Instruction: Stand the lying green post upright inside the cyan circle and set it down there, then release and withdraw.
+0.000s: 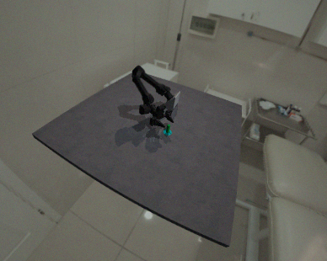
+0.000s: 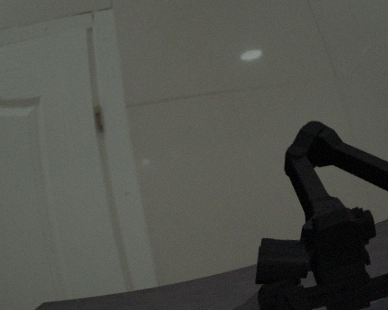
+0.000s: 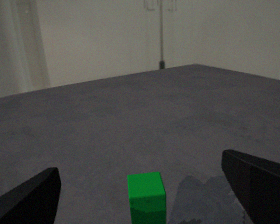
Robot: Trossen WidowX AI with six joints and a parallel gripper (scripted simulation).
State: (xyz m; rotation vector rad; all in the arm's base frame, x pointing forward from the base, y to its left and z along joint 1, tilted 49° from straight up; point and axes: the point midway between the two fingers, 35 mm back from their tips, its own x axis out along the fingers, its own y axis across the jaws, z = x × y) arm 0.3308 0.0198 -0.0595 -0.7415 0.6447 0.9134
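The green post is 4 cm below my gripper tip. Round my gripper tip: cyan circle 7 cm below.
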